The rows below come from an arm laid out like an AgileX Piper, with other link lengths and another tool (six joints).
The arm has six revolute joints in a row. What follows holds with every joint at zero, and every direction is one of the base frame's.
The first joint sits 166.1 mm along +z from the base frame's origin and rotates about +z.
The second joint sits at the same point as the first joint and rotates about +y.
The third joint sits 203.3 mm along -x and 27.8 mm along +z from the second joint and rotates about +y.
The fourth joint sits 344.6 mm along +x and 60.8 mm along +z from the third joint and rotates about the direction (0.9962, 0, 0.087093).
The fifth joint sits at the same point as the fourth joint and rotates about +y.
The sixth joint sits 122.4 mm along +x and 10.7 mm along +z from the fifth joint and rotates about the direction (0.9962, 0, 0.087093).
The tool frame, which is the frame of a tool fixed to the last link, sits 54.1 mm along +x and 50 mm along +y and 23.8 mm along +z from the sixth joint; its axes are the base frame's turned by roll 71.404, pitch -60.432 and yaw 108.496 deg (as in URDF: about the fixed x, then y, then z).
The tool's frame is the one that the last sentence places.
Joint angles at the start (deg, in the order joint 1, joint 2, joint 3, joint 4, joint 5, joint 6):
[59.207, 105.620, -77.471, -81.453, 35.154, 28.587]
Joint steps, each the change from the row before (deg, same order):
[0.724, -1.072, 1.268, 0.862, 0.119, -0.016]
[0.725, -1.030, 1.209, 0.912, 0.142, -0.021]
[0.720, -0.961, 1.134, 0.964, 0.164, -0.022]
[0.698, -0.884, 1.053, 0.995, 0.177, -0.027]
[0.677, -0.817, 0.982, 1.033, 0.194, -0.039]
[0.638, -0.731, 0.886, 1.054, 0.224, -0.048]
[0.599, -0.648, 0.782, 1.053, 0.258, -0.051]
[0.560, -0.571, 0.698, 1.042, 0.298, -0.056]
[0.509, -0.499, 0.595, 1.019, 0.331, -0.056]
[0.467, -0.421, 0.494, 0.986, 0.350, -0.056]
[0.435, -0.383, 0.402, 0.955, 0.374, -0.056]
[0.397, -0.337, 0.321, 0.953, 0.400, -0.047]
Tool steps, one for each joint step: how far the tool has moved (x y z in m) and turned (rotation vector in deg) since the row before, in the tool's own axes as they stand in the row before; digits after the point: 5 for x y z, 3 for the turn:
[0.00411, -0.00360, -0.00634, 0.556, 0.502, 0.329]
[0.00406, -0.00369, -0.00619, 0.575, 0.477, 0.367]
[0.00400, -0.00386, -0.00593, 0.605, 0.446, 0.407]
[0.00383, -0.00398, -0.00557, 0.627, 0.408, 0.432]
[0.00364, -0.00410, -0.00526, 0.654, 0.367, 0.455]
[0.00331, -0.00410, -0.00481, 0.667, 0.299, 0.478]
[0.00299, -0.00394, -0.00438, 0.659, 0.231, 0.494]
[0.00262, -0.00388, -0.00395, 0.657, 0.153, 0.493]
[0.00223, -0.00354, -0.00353, 0.628, 0.081, 0.506]
[0.00197, -0.00326, -0.00313, 0.600, 0.029, 0.503]
[0.00179, -0.00275, -0.00292, 0.549, -0.008, 0.513]
[0.00157, -0.00240, -0.00267, 0.527, -0.056, 0.551]

